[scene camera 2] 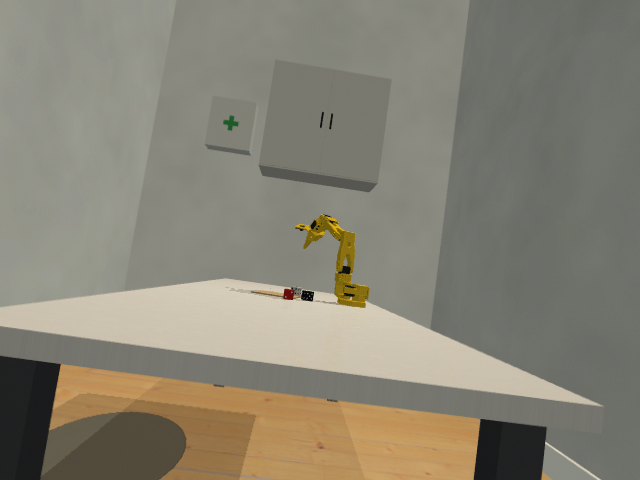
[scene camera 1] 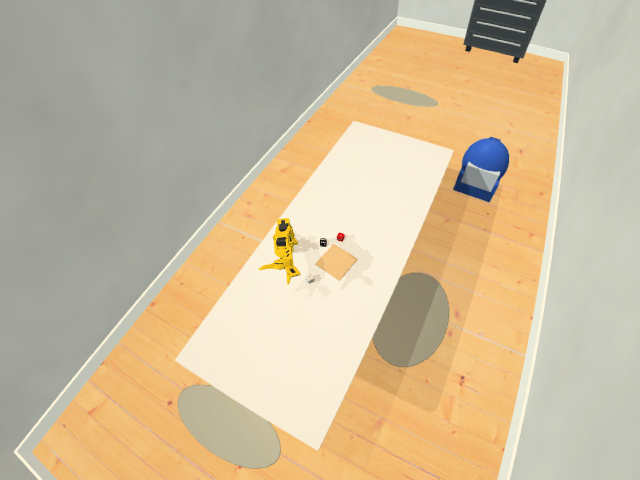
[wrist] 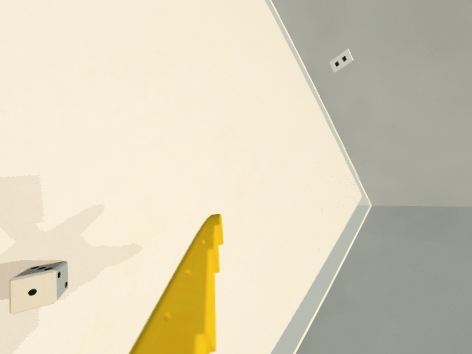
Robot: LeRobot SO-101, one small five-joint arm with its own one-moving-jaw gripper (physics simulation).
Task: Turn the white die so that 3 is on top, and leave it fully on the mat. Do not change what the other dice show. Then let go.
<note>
I see a tan mat [scene camera 1: 336, 261] and a white die [wrist: 43, 285].
The wrist view misses the tan mat: it is out of frame.
</note>
